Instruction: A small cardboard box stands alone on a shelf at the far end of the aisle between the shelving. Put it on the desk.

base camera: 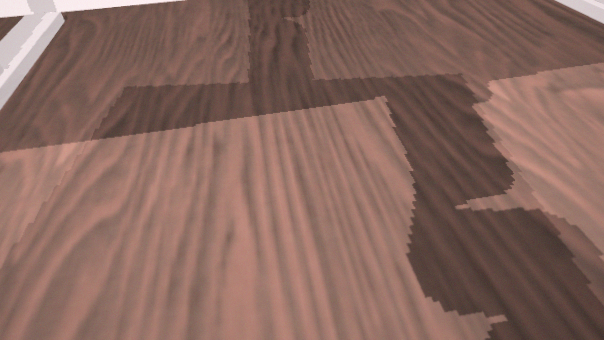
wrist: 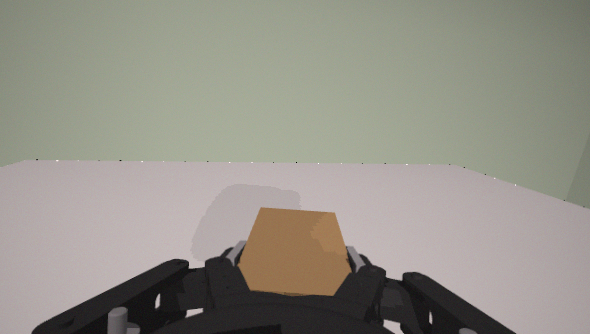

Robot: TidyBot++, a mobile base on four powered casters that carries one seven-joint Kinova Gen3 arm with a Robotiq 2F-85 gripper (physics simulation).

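Frame: origin at the arm's base, x right, y back, z down, level; metres.
Seen in the pictures: gripper, fingertip midpoint: [wrist: 295, 258].
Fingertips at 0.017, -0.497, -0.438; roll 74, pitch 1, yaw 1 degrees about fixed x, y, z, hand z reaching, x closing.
Observation:
A point is followed by its place in that frame, as x, y, z.
The small cardboard box [wrist: 287, 250] {0.012, -0.480, -0.455} is orange-brown and sits between the fingers at the lower middle of the wrist view. My gripper [wrist: 295, 258] {0.017, -0.497, -0.438} is shut on it, with a grey fingertip pad against each side. The pale desk top [wrist: 125, 215] {-0.287, -0.745, -0.324} spreads beneath and beyond the box. A soft shadow lies on it, up and to the left of the box. The box's underside is hidden, so I cannot tell the exact gap to the desk top. Box and gripper do not show in the base view.
A plain green wall [wrist: 280, 80] {-0.057, -1.242, -0.606} rises behind the desk's far edge, which slants down at the right. In the base view, the wooden floor [base camera: 240, 200] {-0.101, -0.420, 0.396} carries dark shadows. A white frame part [base camera: 37, 55] {-0.590, -0.845, 0.391} stands at the upper left, and another white edge [base camera: 587, 9] {0.580, -0.937, 0.385} at the upper right.

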